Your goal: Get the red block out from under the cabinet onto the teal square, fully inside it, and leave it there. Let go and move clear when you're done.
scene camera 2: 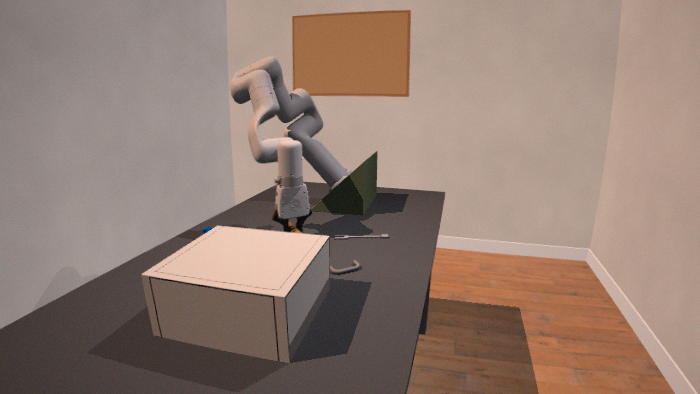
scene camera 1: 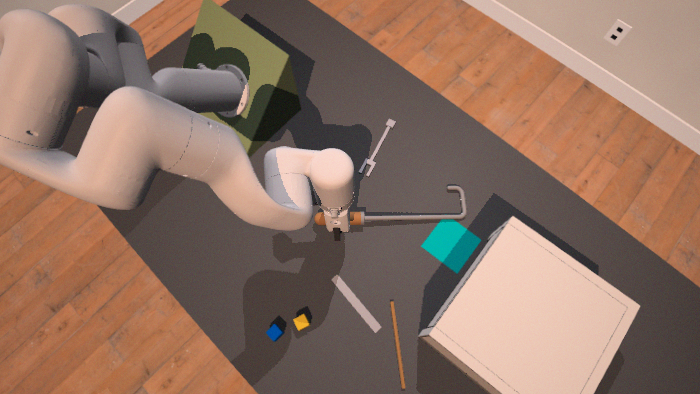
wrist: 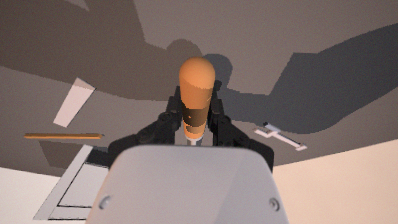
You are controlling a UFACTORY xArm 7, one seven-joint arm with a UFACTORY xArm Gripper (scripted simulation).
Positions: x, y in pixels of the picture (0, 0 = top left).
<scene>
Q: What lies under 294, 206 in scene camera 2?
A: My gripper.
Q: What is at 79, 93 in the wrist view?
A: A flat grey strip.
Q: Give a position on a teal square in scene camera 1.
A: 451, 243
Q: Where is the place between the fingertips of my gripper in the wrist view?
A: At 195, 96
</scene>
